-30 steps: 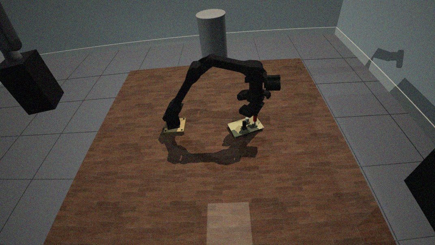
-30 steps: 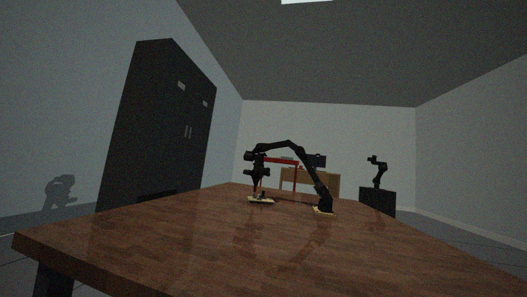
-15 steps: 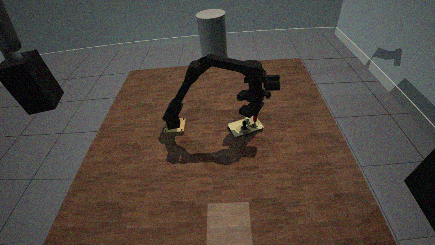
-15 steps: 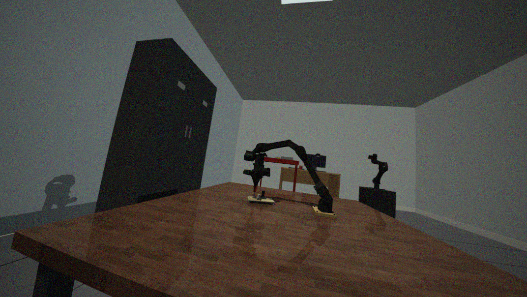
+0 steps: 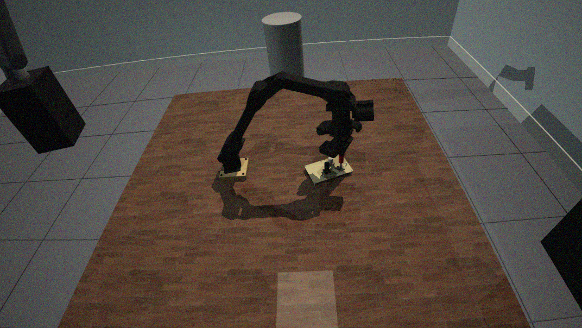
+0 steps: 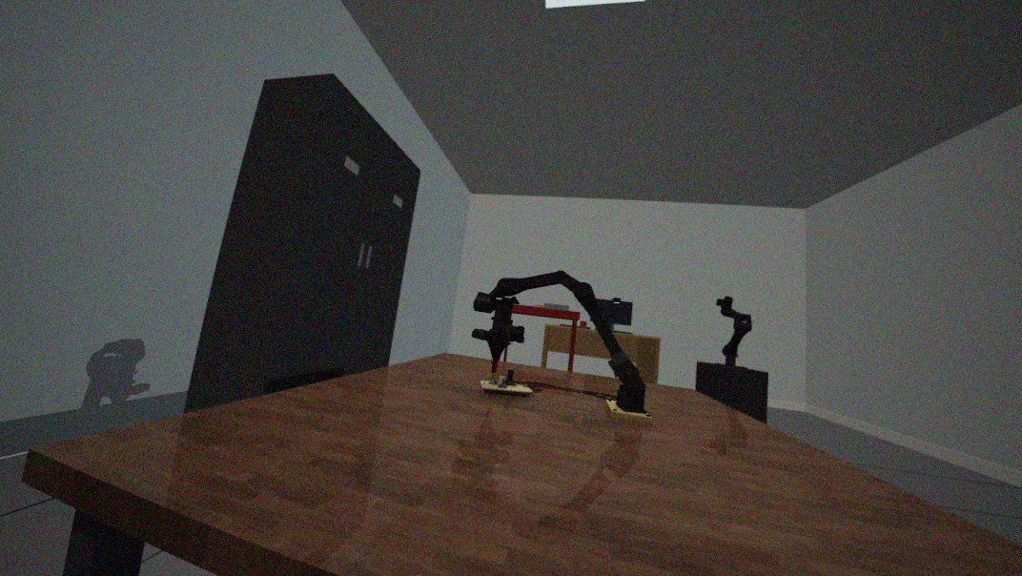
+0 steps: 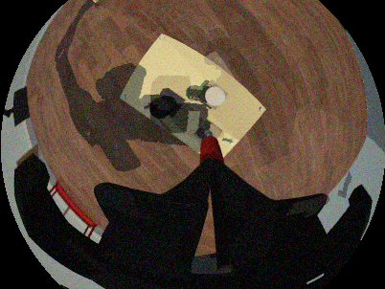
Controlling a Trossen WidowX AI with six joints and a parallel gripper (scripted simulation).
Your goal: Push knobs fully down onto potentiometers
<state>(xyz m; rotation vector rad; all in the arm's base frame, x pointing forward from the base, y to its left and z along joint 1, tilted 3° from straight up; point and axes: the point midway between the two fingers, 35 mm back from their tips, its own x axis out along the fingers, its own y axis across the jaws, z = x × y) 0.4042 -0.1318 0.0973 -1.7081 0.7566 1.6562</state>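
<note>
My gripper tip is now 10 mm above the red knob. The rest, counted from my gripper tip: dark knob: 60 mm behind, 40 mm below.
</note>
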